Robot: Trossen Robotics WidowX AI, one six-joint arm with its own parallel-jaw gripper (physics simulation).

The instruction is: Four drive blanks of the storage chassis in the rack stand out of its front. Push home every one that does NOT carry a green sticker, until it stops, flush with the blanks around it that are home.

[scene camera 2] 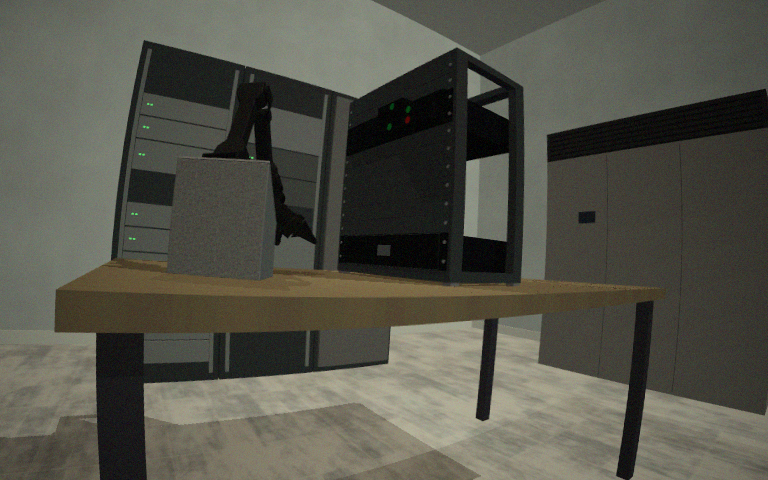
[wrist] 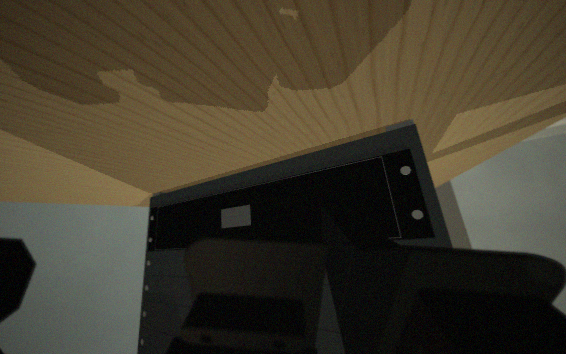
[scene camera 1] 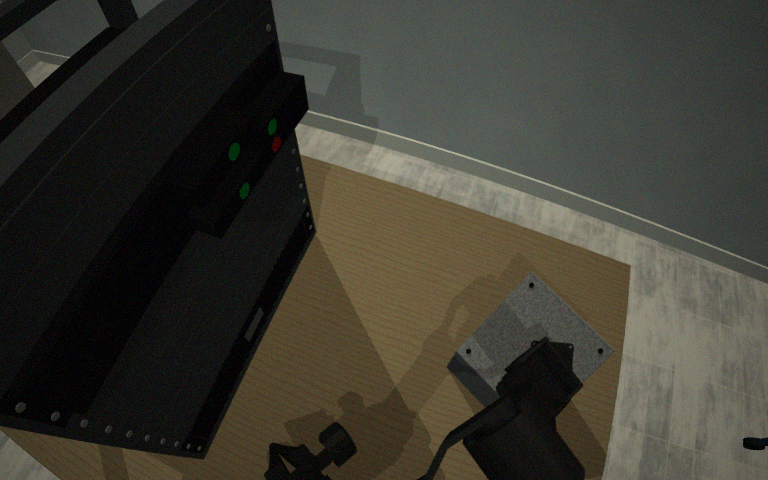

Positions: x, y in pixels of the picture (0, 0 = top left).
Scene:
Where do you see a rack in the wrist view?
384, 181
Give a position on a rack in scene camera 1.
161, 211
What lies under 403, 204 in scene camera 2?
A rack.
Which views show the gripper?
Scene camera 2, the wrist view and scene camera 1: all of them.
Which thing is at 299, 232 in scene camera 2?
The gripper.

